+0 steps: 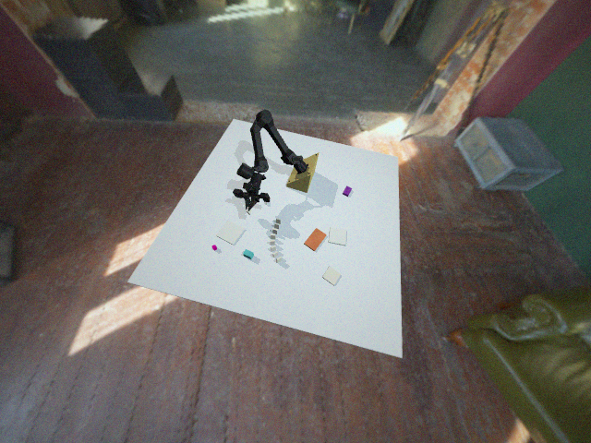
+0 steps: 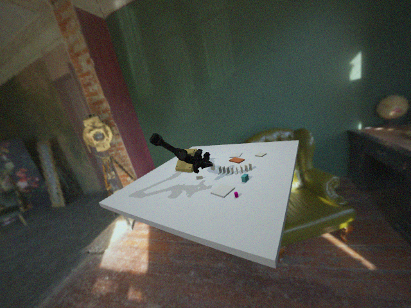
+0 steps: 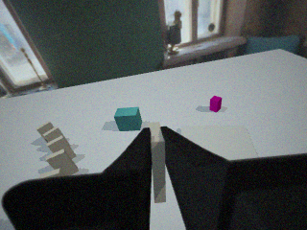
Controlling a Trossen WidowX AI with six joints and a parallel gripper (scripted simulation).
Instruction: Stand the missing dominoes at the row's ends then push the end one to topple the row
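Now: the white tile 90 mm ahead of my gripper tip, 70 mm to the right of it and 140 mm below it. Also, from my gripper tip: magenta block 200 mm ahead, 100 mm to the right, 130 mm below; teal block 170 mm ahead, 80 mm to the left, 120 mm below; orange tile 40 mm behind, 380 mm to the left, 140 mm below.
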